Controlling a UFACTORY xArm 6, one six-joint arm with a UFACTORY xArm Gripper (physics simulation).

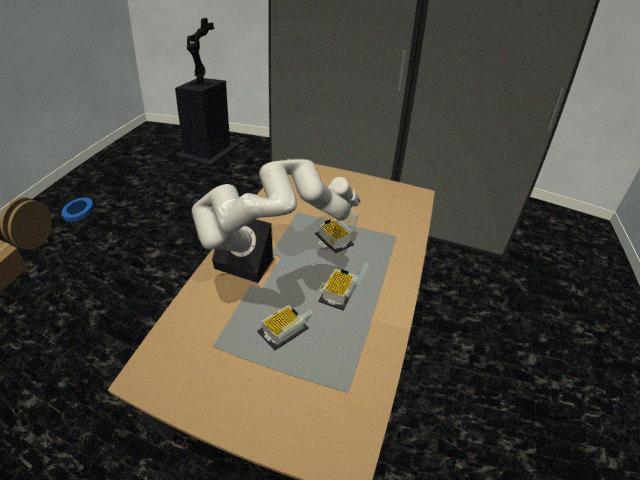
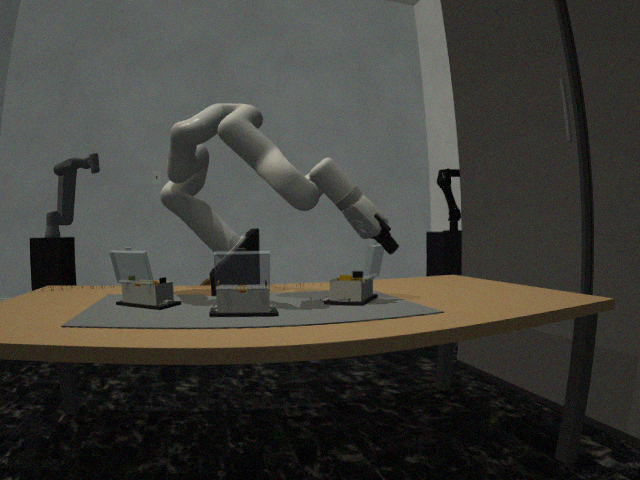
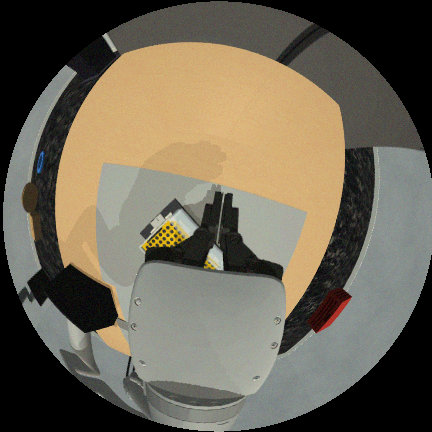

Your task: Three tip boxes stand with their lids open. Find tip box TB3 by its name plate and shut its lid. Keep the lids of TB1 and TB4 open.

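Places are measured from the arm's base along level axes (x ahead, y left, z up), in metres.
Pixels of known places: gripper, fingertip midpoint: (image 1: 350, 204) (image 2: 394, 250) (image 3: 222, 201); arm's base, link origin: (image 1: 242, 241) (image 2: 232, 250) (image 3: 77, 312).
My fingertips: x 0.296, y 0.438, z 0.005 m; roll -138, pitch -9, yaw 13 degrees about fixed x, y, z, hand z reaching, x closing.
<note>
For each thing: its top centre in the pictures, then the offset to it from my fingertips. "spot": a spot on its surface instead. Level surfaces: height alone.
- far box, top centre: (image 3: 177, 262) (image 2: 352, 273) (image 1: 335, 226) dz -0.059, dx -0.021, dy -0.114 m
- middle box, top centre: (image 2: 242, 284) (image 1: 336, 280) dz -0.067, dx +0.108, dy -0.403 m
- far box's clear lid, surface spot: (image 2: 375, 261) spot: dz -0.026, dx +0.030, dy -0.063 m
- middle lid, top centre: (image 2: 241, 247) (image 1: 358, 270) dz +0.021, dx +0.187, dy -0.401 m
- grey mat, surface height: dz -0.133 m
- wooden table, surface height: dz -0.136 m
Three white tip boxes with yellow racks stand open: the far box (image 1: 336, 233) (image 2: 351, 290) (image 3: 167, 237), the middle box (image 1: 338, 285) (image 2: 242, 299) and the near box (image 1: 282, 324) (image 2: 147, 293). The far box's clear lid (image 2: 375, 261) stands up, as do the middle lid (image 1: 363, 271) (image 2: 241, 263) and the near lid (image 2: 132, 265). The name plates are too small to read, so I cannot tell which is TB3. My gripper (image 1: 357, 199) (image 2: 394, 249) (image 3: 222, 201) is shut and empty, beside and above the far lid's top edge; whether they touch is unclear.
The boxes stand on a grey mat (image 1: 320, 364) (image 2: 310, 316) (image 3: 272, 220) on the wooden table (image 1: 206, 392) (image 2: 310, 339) (image 3: 200, 100). A dark cabinet (image 1: 336, 77) (image 2: 516, 155) rises past the table's far end. The arm's black base (image 1: 242, 266) stands beside the mat.
</note>
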